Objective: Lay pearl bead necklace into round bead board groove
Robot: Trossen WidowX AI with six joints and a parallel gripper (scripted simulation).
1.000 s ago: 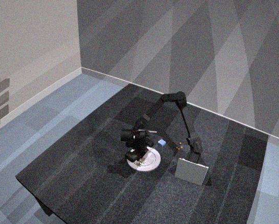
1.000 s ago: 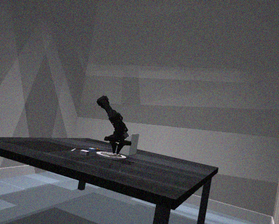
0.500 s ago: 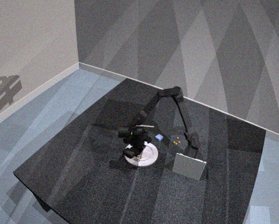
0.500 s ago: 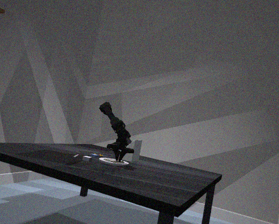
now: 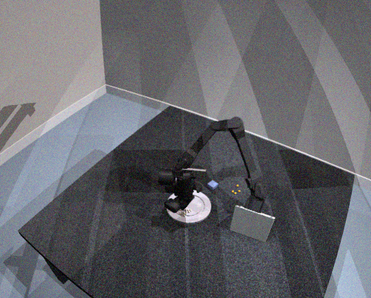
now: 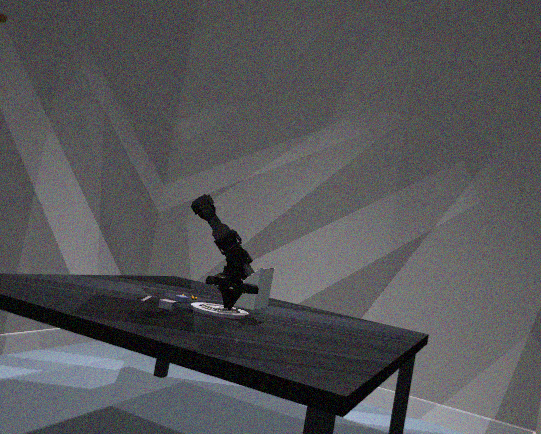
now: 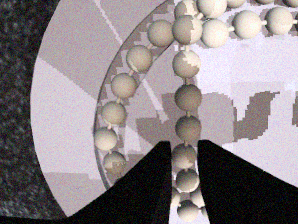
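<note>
The round white bead board is 30 mm to the right of my gripper tip, 10 mm below it and 10 mm behind it. From my gripper tip the other things lie so: small white block (160 mm ahead, 130 mm to the right); small blue cube (210 mm to the right, 30 mm behind, 10 mm below); thin white stick (260 mm to the right, 110 mm ahead, 10 mm below).
</note>
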